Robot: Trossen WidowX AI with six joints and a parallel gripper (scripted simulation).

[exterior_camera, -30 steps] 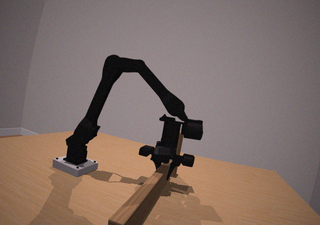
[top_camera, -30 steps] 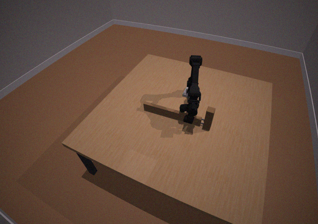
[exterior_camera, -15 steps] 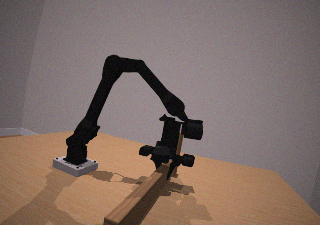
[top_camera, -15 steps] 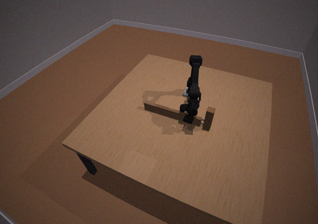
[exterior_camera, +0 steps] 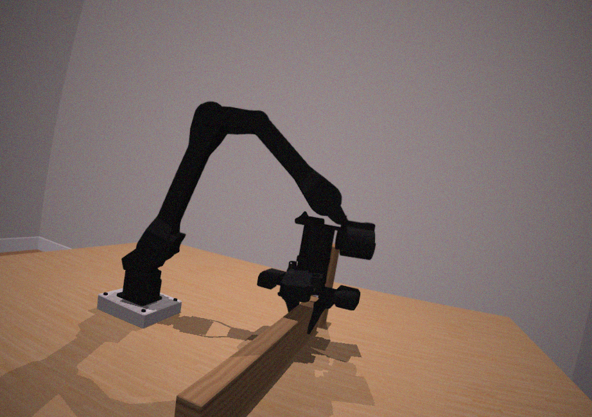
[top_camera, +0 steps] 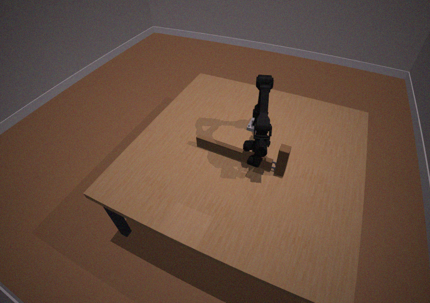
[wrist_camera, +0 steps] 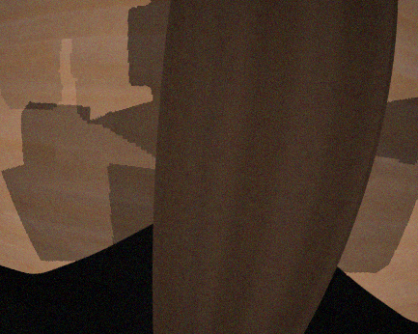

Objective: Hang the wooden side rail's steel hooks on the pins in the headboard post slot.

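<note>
The headboard post is 120 mm to the left of my gripper tip and 60 mm above it.
</note>
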